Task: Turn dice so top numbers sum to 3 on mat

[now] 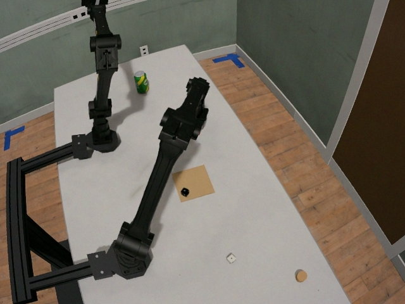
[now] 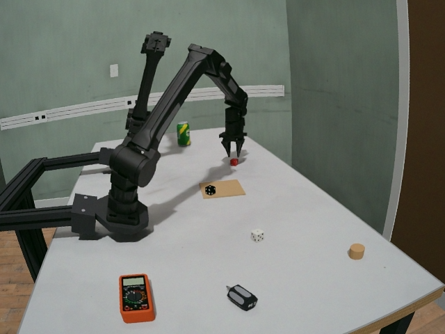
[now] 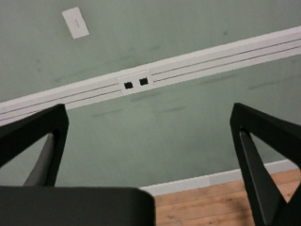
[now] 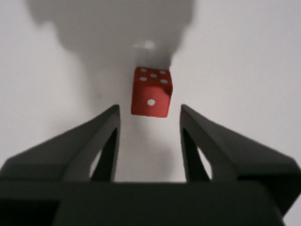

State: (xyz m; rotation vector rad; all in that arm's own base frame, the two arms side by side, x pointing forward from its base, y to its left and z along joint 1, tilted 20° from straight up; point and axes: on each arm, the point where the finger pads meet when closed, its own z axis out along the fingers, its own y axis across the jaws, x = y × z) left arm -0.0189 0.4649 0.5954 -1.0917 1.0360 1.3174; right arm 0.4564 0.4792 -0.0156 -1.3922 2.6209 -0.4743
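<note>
The red die is 3 cm below my right hand. Round my right hand: black device 19 cm behind, 84 cm to the right, 3 cm below; then tan mat 10 cm behind, 24 cm to the right, 4 cm below; then cork cylinder 12 cm ahead, 78 cm to the right, 3 cm below.
</note>
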